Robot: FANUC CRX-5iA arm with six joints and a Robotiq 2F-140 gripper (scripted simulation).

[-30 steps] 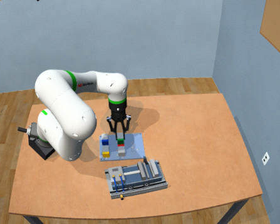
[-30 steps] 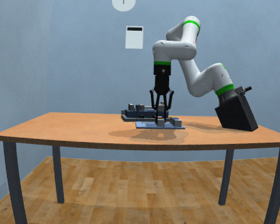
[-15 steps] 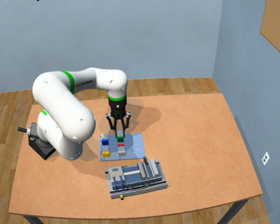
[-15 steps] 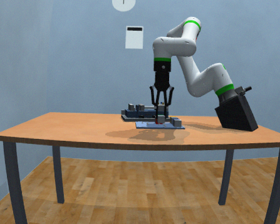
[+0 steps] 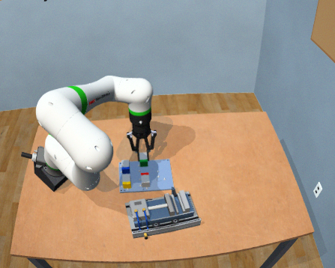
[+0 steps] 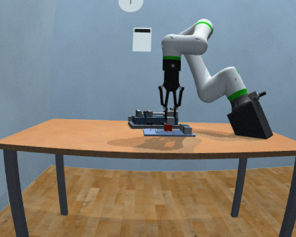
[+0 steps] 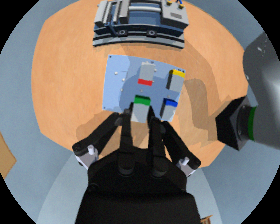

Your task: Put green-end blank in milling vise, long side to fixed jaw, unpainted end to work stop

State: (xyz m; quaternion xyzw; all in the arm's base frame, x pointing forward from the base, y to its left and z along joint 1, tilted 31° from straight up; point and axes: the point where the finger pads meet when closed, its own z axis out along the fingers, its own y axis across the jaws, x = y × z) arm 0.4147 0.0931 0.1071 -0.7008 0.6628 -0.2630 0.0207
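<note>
Right now my hand is 90 mm short of the grey jaw block, 280 mm to the left of it and 30 mm above it. The rest, counted from my hand: red-ended blank (90 mm to the right, 80 mm below); plate (50 mm to the right, 100 mm below); green-ended blank (30 mm below).
</note>
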